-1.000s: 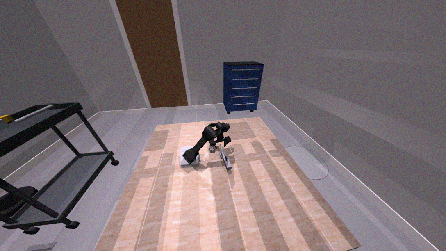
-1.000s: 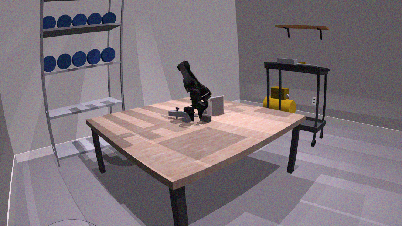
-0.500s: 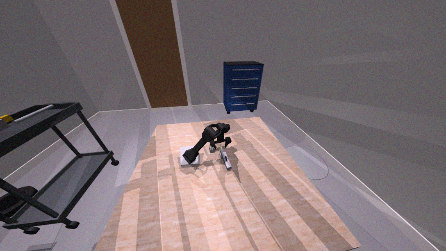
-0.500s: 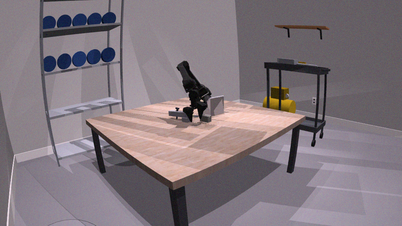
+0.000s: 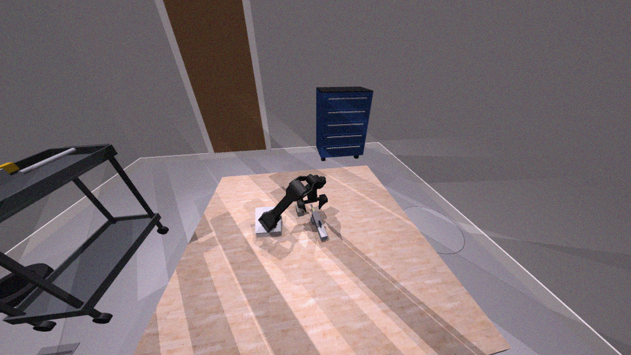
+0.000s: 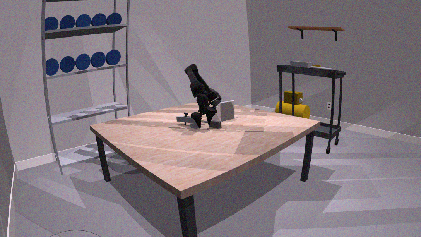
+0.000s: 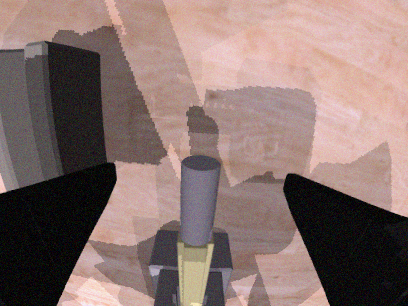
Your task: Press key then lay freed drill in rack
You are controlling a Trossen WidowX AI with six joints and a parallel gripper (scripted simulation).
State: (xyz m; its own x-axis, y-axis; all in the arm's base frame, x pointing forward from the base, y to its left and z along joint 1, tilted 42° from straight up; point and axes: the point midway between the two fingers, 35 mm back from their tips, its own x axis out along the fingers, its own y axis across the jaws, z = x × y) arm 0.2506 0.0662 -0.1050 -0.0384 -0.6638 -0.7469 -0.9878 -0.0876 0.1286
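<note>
Right now the drill is 4 cm to the right of my gripper tip and 3 cm above it. Round my gripper tip: long grey fixture: 14 cm to the right, 2 cm ahead, 2 cm above; grey rack: 8 cm behind, 1 cm to the left; black key: 16 cm to the right, 3 cm above, 2 cm ahead.
</note>
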